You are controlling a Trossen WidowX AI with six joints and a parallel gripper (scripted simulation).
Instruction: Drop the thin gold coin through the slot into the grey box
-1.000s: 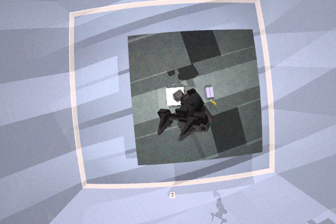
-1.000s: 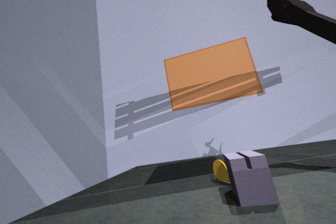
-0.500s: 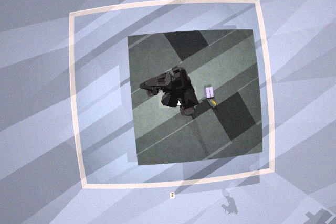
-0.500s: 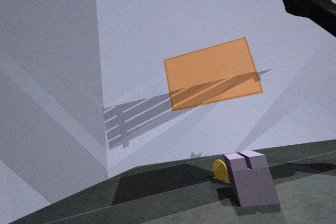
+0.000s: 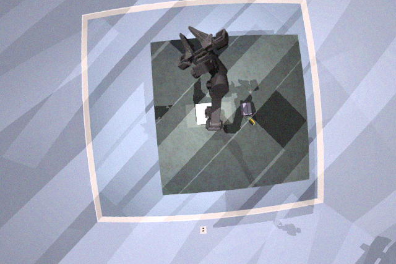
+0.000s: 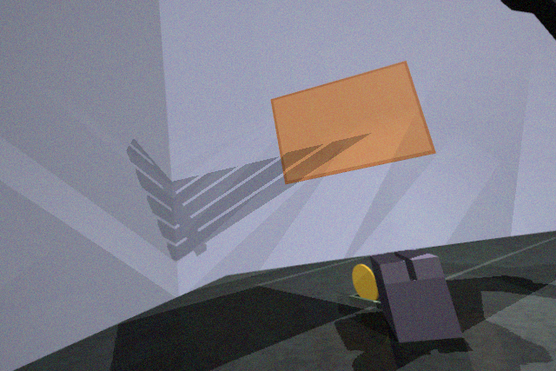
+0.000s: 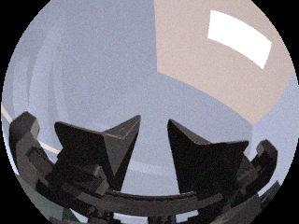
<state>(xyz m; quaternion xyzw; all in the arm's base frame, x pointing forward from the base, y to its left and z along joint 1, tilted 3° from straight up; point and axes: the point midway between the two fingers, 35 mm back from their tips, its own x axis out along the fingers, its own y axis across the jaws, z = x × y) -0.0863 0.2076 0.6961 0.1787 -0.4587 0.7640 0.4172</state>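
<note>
Right now my gripper tip is 480 mm short of the gold coin, 300 mm to the left of it and 770 mm above it.
</note>
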